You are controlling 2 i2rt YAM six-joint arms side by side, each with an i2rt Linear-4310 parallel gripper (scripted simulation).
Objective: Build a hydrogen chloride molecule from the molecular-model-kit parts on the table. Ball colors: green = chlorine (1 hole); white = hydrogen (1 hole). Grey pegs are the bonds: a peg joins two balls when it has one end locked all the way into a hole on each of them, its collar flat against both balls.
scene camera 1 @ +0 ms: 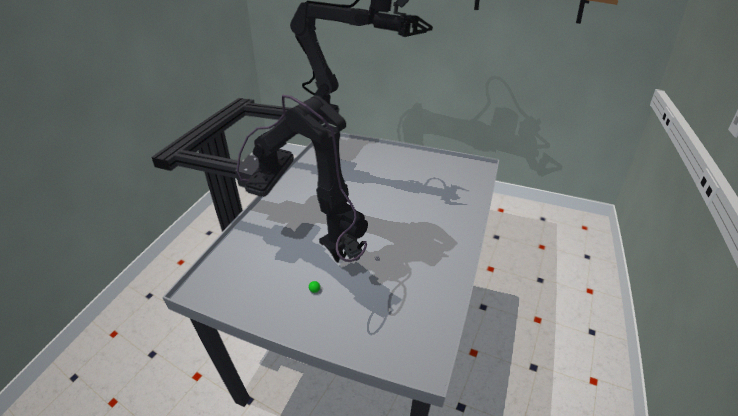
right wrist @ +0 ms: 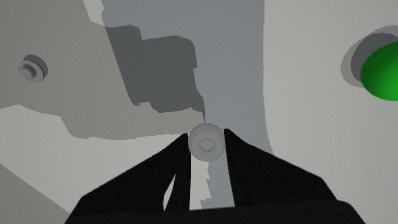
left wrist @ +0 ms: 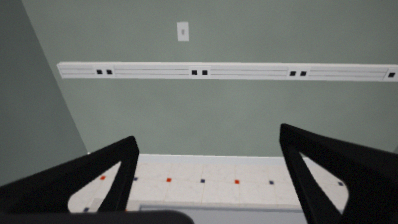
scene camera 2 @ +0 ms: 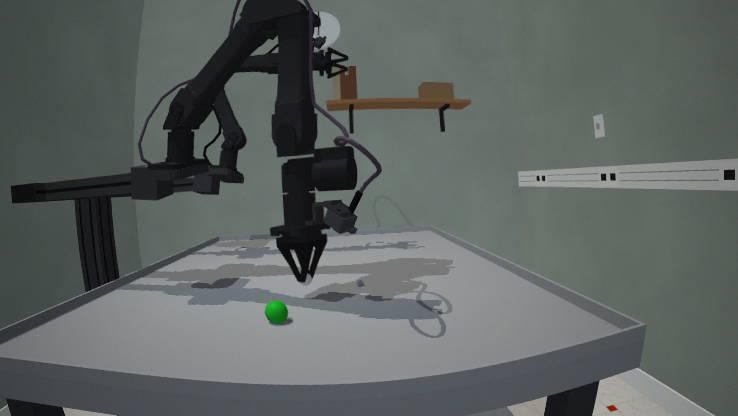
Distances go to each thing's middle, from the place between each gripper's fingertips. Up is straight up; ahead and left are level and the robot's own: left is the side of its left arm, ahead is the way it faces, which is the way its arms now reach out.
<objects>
The white ball [right wrist: 206,142] is 10 mm below my right hand [scene camera 2: 305,280].
I see the white ball 60 cm to the right of my left hand, 60 cm below it and 15 cm behind it.
</objects>
